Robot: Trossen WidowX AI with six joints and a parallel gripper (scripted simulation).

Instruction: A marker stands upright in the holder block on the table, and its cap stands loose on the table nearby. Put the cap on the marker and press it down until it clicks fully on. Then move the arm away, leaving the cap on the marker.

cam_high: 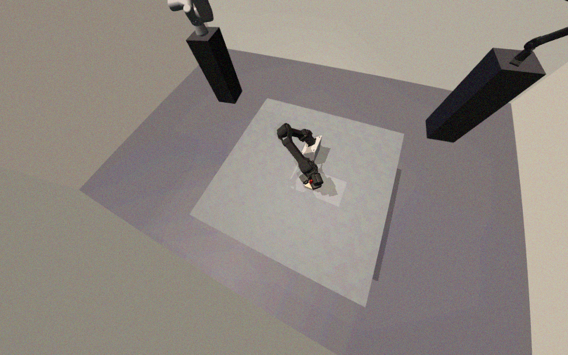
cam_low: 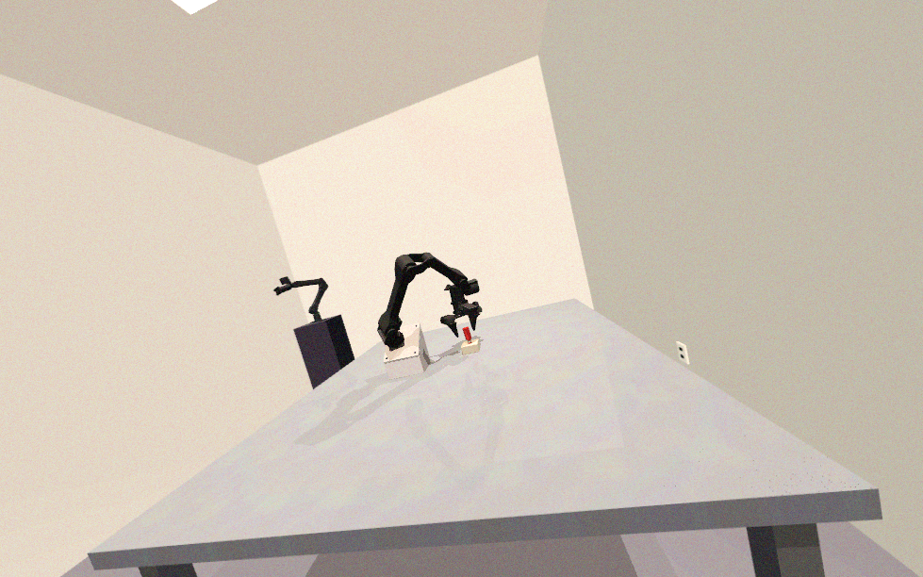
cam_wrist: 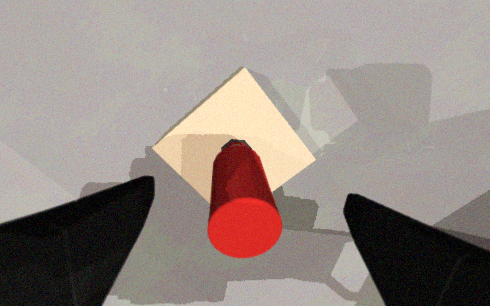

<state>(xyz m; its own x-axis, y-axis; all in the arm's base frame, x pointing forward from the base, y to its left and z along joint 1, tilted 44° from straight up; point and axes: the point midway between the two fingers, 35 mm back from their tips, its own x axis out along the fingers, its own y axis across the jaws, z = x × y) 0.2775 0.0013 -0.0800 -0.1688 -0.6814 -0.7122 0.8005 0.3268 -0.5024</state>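
Right now my gripper tip is right at the red cap. Also, from my gripper tip: holder block (10 mm ahead, 60 mm below).
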